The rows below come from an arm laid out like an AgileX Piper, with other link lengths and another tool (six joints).
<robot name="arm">
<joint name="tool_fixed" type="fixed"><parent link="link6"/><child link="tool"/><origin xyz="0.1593 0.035 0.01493" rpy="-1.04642 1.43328 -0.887"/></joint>
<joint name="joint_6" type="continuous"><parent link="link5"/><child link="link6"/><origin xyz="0.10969 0 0.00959" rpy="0 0 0"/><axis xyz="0.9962 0 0.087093"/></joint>
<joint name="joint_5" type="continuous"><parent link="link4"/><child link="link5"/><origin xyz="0 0 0" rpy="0 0 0"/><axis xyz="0 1 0"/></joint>
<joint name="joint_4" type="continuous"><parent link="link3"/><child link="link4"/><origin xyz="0.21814 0 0.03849" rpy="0 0 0"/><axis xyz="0.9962 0 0.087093"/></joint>
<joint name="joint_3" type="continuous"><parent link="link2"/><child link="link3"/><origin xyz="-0.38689 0 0.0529" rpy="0 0 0"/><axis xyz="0 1 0"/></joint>
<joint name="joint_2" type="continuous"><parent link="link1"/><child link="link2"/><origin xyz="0 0 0" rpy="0 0 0"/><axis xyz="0 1 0"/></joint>
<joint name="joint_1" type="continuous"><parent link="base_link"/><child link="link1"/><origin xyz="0 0 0.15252" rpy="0 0 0"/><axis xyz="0 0 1"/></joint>
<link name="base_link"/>
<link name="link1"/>
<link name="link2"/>
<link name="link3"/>
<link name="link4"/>
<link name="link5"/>
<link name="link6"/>
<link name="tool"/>
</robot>
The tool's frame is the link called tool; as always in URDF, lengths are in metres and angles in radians. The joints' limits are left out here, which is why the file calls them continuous.
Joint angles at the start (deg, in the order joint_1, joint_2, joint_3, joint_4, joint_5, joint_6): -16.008, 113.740, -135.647, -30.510, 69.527, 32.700
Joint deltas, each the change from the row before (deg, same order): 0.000, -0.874, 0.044, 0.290, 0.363, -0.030; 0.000, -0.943, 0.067, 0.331, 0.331, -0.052; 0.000, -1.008, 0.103, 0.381, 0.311, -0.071; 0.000, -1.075, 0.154, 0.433, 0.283, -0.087; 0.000, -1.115, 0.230, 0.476, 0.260, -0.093; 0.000, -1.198, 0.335, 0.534, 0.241, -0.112; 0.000, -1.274, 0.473, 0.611, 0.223, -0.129; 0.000, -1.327, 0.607, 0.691, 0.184, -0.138; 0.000, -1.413, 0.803, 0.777, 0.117, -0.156
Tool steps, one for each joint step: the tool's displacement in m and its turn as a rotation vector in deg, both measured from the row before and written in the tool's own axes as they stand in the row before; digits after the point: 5 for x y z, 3 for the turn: -0.00270, -0.00149, -0.00841, -0.271, -0.332, 0.416; -0.00294, -0.00138, -0.00902, -0.335, -0.383, 0.416; -0.00301, -0.00123, -0.00955, -0.398, -0.406, 0.419; -0.00302, -0.00106, -0.01004, -0.464, -0.425, 0.418; -0.00273, -0.00088, -0.01018, -0.507, -0.396, 0.407; -0.00244, -0.00073, -0.01064, -0.564, -0.369, 0.393; -0.00186, -0.00050, -0.01091, -0.627, -0.299, 0.375; -0.00124, -0.00016, -0.01097, -0.697, -0.231, 0.358; -0.00050, 0.00019, -0.01113, -0.775, -0.157, 0.323
